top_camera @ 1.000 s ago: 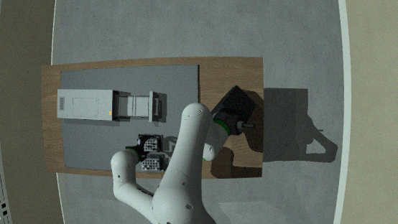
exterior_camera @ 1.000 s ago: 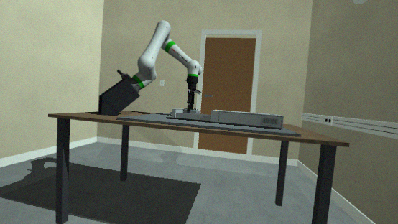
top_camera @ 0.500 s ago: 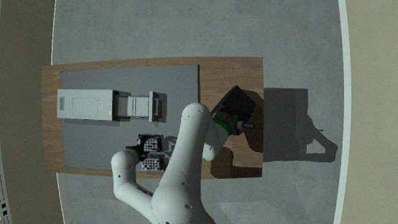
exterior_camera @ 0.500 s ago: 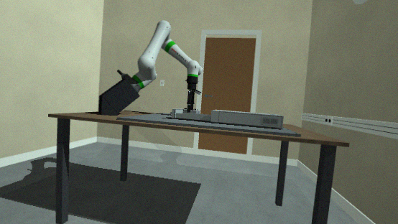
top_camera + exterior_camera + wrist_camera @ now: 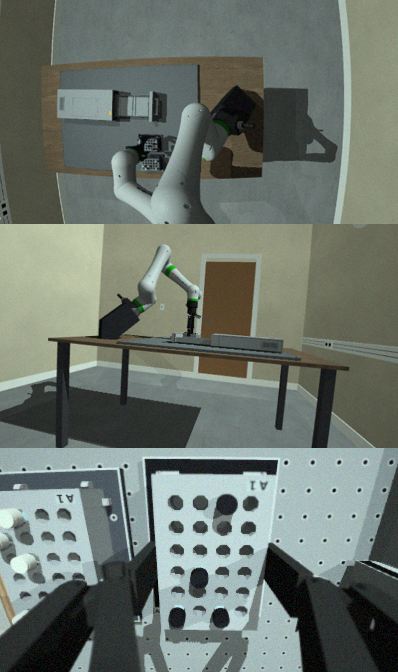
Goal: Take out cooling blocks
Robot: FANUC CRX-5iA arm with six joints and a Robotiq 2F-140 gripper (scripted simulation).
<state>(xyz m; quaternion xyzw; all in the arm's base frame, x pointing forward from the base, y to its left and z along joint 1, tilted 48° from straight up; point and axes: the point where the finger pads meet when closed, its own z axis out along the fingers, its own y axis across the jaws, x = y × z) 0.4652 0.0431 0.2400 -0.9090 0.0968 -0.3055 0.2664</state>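
My gripper is now 6 cm above the deck slot D1. The rest, counted from my hand: drawer: 26 cm to the right, 8 cm ahead, 3 cm below; cooler COLD: 27 cm ahead, 26 cm to the right, 3 cm below; slot D2: 14 cm to the left, 6 cm below, 1 cm behind.
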